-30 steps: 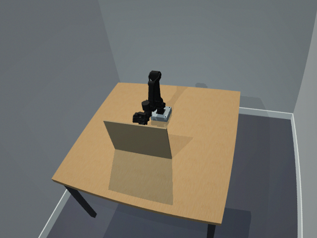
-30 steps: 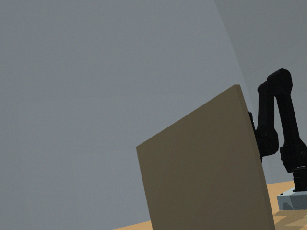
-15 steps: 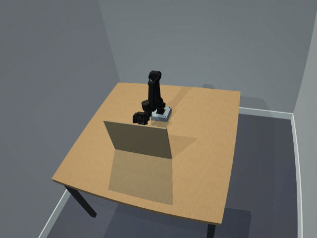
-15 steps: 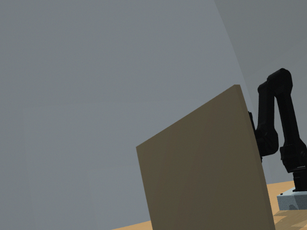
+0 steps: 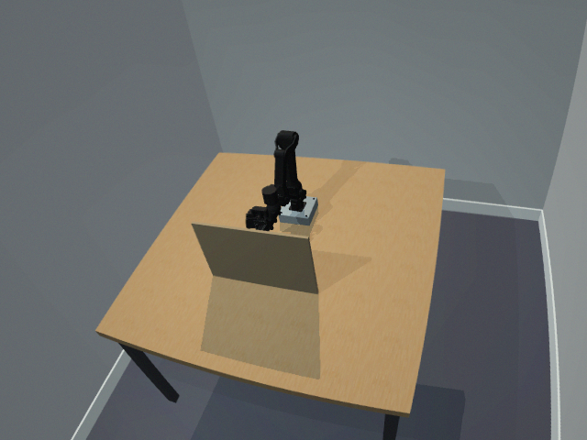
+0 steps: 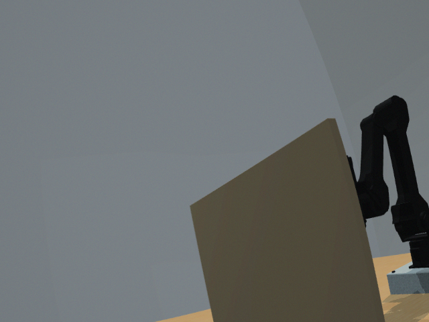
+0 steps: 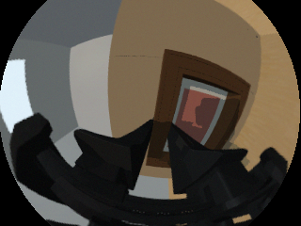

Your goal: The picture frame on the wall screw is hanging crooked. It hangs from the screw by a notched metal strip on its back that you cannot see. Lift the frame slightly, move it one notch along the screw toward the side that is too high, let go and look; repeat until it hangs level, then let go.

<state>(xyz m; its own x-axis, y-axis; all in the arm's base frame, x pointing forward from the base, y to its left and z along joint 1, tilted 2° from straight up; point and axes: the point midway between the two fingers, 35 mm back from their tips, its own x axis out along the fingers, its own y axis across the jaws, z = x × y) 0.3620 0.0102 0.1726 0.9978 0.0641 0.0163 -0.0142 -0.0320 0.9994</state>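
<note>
My gripper tip is now 1 cm short of the picture frame and 5 cm above it. The rest, counted from my gripper tip: wall panel: 2 cm ahead, 1 cm to the right, 6 cm below.
</note>
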